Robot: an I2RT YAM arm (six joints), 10 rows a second.
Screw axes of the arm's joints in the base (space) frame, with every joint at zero. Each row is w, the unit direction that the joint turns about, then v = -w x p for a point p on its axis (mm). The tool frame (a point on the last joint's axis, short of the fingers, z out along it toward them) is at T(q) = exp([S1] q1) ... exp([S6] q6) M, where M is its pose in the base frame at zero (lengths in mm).
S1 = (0, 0, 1, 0, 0, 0)
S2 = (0, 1, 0, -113.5, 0, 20)
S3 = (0, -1, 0, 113.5, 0, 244)
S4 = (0, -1, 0, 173.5, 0, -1)
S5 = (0, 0, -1, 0, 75, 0)
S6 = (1, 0, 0, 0, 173.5, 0)
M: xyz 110.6 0 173.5 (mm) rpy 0 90 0 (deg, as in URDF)
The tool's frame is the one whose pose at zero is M.
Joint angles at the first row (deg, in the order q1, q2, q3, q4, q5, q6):
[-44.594 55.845 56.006 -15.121 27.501 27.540]
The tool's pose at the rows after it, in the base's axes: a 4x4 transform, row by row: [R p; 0 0 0 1], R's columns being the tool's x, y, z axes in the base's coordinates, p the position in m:
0.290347 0.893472 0.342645 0.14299; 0.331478 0.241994 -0.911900 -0.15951; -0.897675 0.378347 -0.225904 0.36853; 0 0 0 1
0.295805 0.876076 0.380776 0.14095; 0.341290 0.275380 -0.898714 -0.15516; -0.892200 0.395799 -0.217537 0.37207; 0 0 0 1
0.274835 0.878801 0.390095 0.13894; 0.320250 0.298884 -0.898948 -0.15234; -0.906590 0.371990 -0.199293 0.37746; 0 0 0 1
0.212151 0.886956 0.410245 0.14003; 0.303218 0.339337 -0.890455 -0.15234; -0.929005 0.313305 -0.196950 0.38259; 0 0 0 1
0.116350 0.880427 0.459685 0.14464; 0.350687 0.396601 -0.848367 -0.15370; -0.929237 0.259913 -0.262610 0.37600; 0 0 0 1
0.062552 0.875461 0.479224 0.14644; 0.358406 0.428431 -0.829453 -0.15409; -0.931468 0.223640 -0.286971 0.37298; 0 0 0 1
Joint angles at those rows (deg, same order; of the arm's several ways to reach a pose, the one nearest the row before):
[-44.168 54.646 56.085 -15.818 24.542 28.933]
[-44.033 53.593 56.241 -16.260 22.424 29.200]
[-43.899 52.932 56.785 -16.280 22.164 27.061]
[-43.886 53.356 58.059 -16.876 20.939 23.045]
[-43.913 54.520 58.579 -19.997 16.998 20.399]
[-43.913 54.932 58.622 -21.005 15.376 18.226]

